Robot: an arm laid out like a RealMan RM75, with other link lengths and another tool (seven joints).
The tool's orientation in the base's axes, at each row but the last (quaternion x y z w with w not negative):
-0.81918 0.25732 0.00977 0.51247
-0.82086 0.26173 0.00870 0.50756
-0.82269 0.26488 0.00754 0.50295
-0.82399 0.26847 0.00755 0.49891
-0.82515 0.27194 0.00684 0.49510
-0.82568 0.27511 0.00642 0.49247
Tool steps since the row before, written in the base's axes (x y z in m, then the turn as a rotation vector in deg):
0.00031 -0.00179 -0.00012 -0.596 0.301 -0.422
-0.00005 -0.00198 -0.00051 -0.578 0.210 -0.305
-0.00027 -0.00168 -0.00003 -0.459 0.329 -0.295
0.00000 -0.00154 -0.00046 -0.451 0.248 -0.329
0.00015 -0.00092 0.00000 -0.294 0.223 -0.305
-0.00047 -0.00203 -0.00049 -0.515 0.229 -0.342
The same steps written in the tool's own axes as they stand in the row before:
0.00104 0.00058 -0.00138 -0.523 0.506 0.307
0.00093 0.00113 -0.00142 -0.502 0.433 0.178
0.00050 0.00074 -0.00145 -0.453 0.330 0.303
0.00080 0.00093 -0.00104 -0.402 0.383 0.255
0.00053 0.00026 -0.00072 -0.263 0.301 0.263
0.00065 0.00135 -0.00153 -0.443 0.431 0.229

